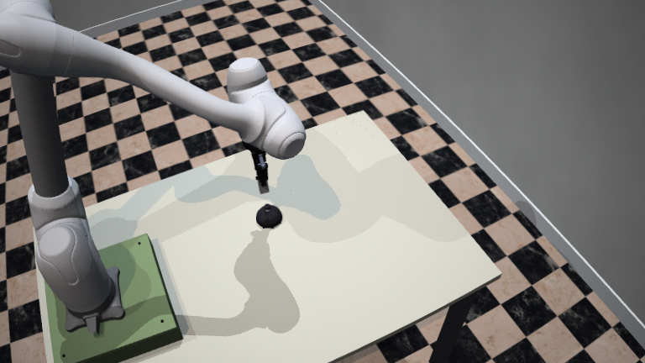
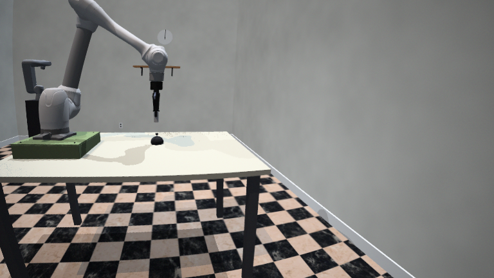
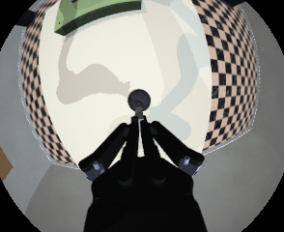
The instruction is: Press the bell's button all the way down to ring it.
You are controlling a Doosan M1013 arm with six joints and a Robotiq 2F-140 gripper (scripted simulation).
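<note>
Right now the black dome bell is 13 cm below my hand.
</note>
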